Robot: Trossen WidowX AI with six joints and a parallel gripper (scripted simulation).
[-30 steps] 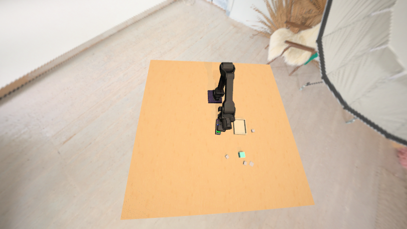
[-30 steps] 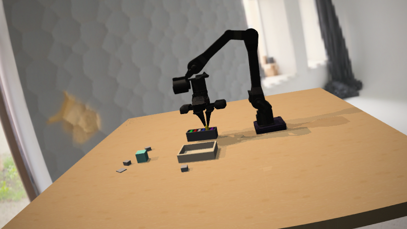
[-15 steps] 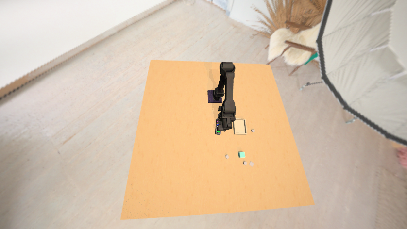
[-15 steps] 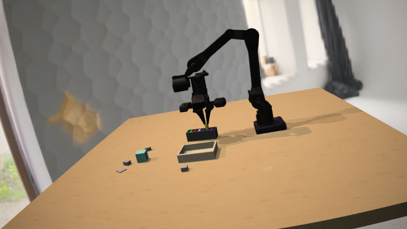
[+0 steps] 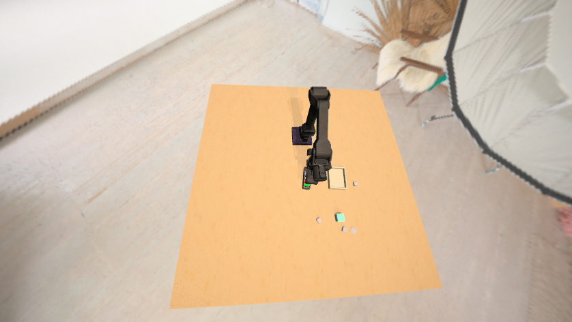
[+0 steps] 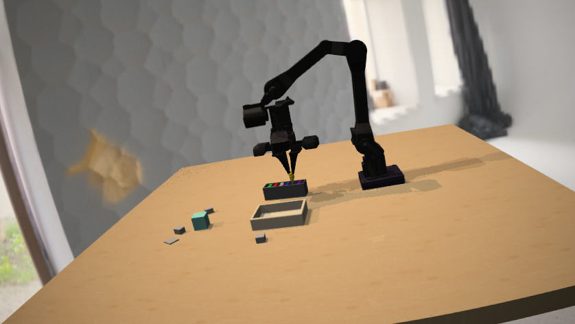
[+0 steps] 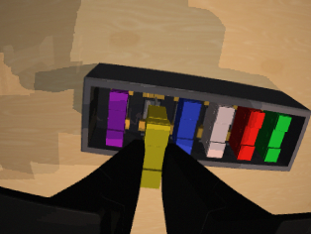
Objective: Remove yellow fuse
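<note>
Now: gripper tip 30 mm short of the tray, 180 mm to the right of it and 60 mm above it. From my gripper tip the other things lie so: yellow fuse (10 mm below); teal cube (250 mm ahead, 150 mm to the left, 50 mm below).
</note>
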